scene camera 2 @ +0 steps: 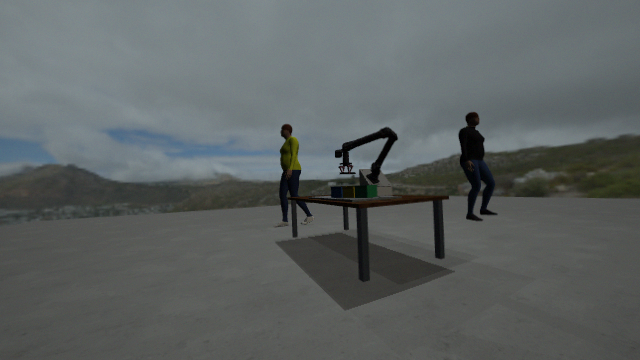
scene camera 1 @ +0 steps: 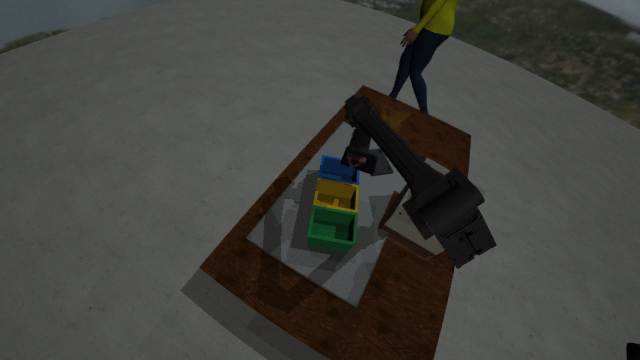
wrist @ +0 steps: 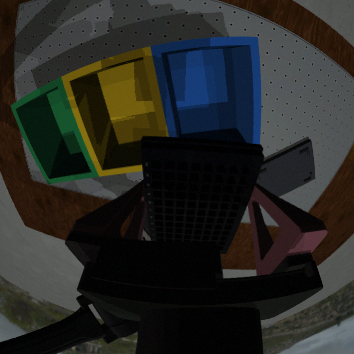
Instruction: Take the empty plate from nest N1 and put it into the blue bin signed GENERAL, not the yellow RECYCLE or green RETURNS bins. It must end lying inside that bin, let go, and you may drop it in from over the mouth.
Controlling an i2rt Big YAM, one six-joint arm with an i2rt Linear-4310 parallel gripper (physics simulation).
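Places are measured from the arm's base along level axes (x ahead, y left, z up), in centimetres.
Pixels of known places: gripper, between the fingertips: [scene camera 2: 345, 173] [scene camera 1: 353, 158] [wrist: 197, 185]; arm's base, origin of its link: [scene camera 2: 372, 179].
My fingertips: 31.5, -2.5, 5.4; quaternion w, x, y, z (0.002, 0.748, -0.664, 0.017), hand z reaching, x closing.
For each thing: its top centre in the pictures, then the offset to it from my fingertips, as dx, dy, dz. Level surfaces: height alone.
- black gridded plate, centre of its top: [wrist: 195, 217] [scene camera 1: 360, 158] [scene camera 2: 347, 172] -2.3, -0.1, +1.5
- yellow bin, centre of its top: [wrist: 117, 120] [scene camera 1: 337, 194] [scene camera 2: 353, 185] +0.9, +10.2, -11.3
- dark grey nest, centre of its top: [wrist: 287, 176] [scene camera 1: 377, 159] -10.8, -24.5, -19.5
- grey perforated board, height of its surface: dz -21.3
- wooden table, height of its surface: dz -22.5
My gripper [scene camera 1: 357, 159] [scene camera 2: 346, 169] [wrist: 197, 185] is shut on the black gridded plate [scene camera 1: 370, 165] [scene camera 2: 347, 173] [wrist: 200, 175] and holds it level, well above the bins. In the wrist view the plate covers the near edge of the blue bin [scene camera 1: 336, 167] [scene camera 2: 336, 192] [wrist: 255, 90]. In scene camera 1 it overlaps that bin's right corner. The blue bin's visible inside holds no plate. The yellow bin [scene camera 1: 336, 189] [scene camera 2: 348, 192] [wrist: 159, 95] stands beside it, then the green bin [scene camera 1: 332, 245] [scene camera 2: 367, 191] [wrist: 71, 120]. A dark grey nest [scene camera 1: 384, 164] [wrist: 290, 167] lies near the blue bin, partly hidden; its label is unreadable.
The bins stand in a row on a grey perforated board [scene camera 1: 345, 285] [wrist: 305, 75] on a wooden table [scene camera 1: 400, 310] [scene camera 2: 400, 200]. A pale box [scene camera 1: 407, 230] stands by the arm's base. One person in yellow [scene camera 1: 440, 20] [scene camera 2: 290, 155] and one in black [scene camera 2: 472, 142] stand beyond the table.
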